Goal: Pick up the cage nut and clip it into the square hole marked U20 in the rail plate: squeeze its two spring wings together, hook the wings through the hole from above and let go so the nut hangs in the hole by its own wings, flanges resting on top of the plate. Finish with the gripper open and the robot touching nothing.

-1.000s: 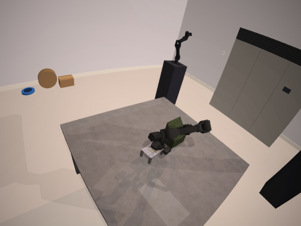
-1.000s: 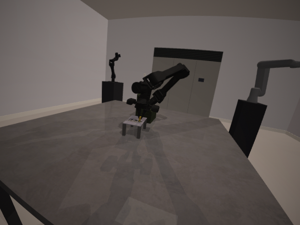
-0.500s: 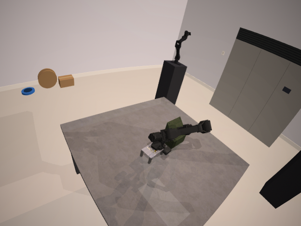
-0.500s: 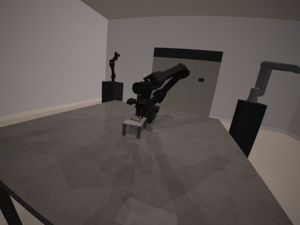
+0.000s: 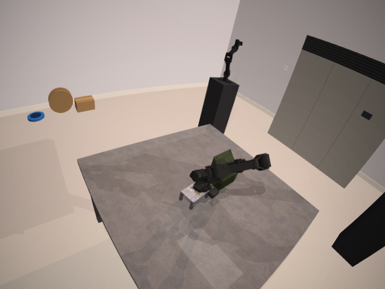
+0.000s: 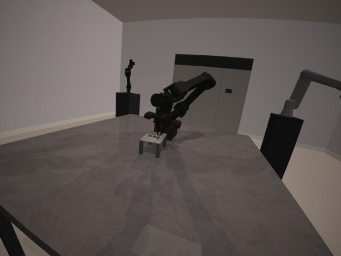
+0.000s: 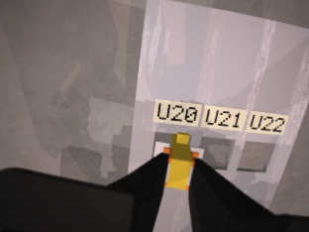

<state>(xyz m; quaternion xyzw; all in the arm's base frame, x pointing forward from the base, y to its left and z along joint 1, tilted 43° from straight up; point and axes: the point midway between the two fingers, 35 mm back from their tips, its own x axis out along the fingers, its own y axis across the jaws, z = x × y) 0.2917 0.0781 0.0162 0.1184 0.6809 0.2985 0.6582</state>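
Now: gripper tip 1 cm above the yellow cage nut.
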